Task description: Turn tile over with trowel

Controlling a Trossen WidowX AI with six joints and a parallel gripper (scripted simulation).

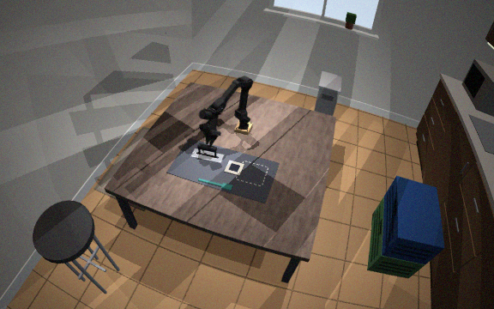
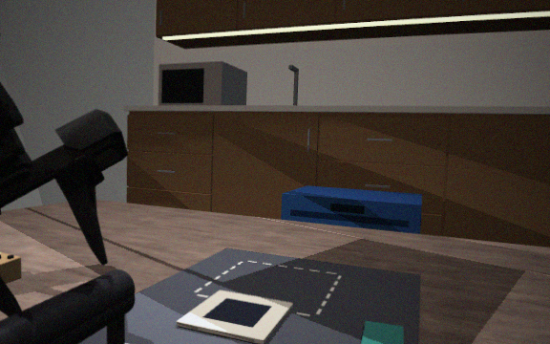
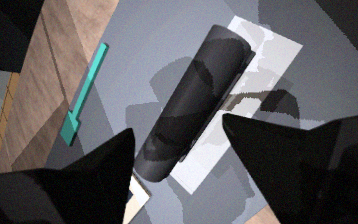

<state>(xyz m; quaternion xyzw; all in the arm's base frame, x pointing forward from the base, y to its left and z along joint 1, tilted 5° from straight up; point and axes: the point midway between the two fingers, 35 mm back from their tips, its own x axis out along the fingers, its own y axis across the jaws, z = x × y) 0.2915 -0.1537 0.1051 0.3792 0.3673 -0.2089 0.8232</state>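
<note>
Right now the trowel is 10 mm ahead of my gripper tip, 10 mm to the left of it and 50 mm below it. From my gripper tip the other things lie so: tile: 70 mm ahead, 190 mm to the left, 80 mm below; grey mat: 80 mm ahead, 120 mm to the left, 110 mm below; teal tool: 220 mm ahead, 130 mm to the left, 90 mm below.
</note>
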